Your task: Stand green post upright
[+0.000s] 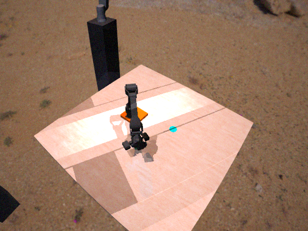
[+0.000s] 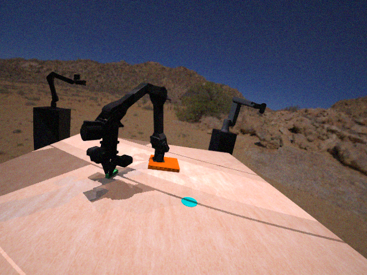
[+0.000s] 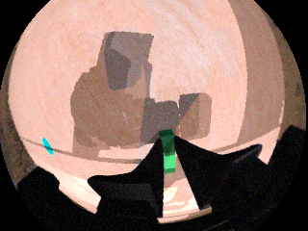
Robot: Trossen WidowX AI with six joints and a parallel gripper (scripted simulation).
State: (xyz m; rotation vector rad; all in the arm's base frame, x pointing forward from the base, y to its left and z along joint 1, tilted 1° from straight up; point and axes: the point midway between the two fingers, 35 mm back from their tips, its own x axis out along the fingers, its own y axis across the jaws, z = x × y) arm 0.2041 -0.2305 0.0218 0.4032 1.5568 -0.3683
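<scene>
Now: gripper tip 15 cm short of the cyan circle, 31 cm to the right of it and 1 cm above it. Round my gripper tip: green post (2 cm behind, 1 cm to the left).
</scene>
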